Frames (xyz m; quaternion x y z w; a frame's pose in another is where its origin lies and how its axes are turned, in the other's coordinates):
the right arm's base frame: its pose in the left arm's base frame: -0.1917 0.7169 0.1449 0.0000 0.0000 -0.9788 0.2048
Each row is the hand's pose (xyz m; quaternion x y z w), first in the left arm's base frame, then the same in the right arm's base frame.
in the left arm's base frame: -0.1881 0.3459 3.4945 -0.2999 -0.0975 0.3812 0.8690
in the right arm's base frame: 0.1454 0.3413 3.3496 -0.0340 0.3135 -0.9287 0.1952
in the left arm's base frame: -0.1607 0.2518 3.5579 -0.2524 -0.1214 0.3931 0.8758
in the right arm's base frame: 0.1581 0.4385 3.4130 -0.0671 0.2719 -0.9377 0.2054
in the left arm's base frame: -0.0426 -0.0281 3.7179 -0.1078 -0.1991 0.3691 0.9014
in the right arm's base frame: 0.1621 0.7423 3.5730 -0.1728 0.1463 -0.9579 0.1767
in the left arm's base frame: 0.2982 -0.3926 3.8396 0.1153 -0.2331 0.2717 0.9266
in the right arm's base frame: -0.0040 1.2128 3.6947 -0.2518 -0.0651 -0.9626 0.0762
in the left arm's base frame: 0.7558 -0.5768 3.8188 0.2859 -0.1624 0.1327 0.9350
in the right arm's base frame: -0.3493 1.5650 3.6739 0.2175 0.2466 0.9424 0.0616
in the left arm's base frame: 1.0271 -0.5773 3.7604 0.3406 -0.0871 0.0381 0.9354
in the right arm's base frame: -0.5977 1.6743 3.6155 0.1550 0.3155 0.9234 0.1543
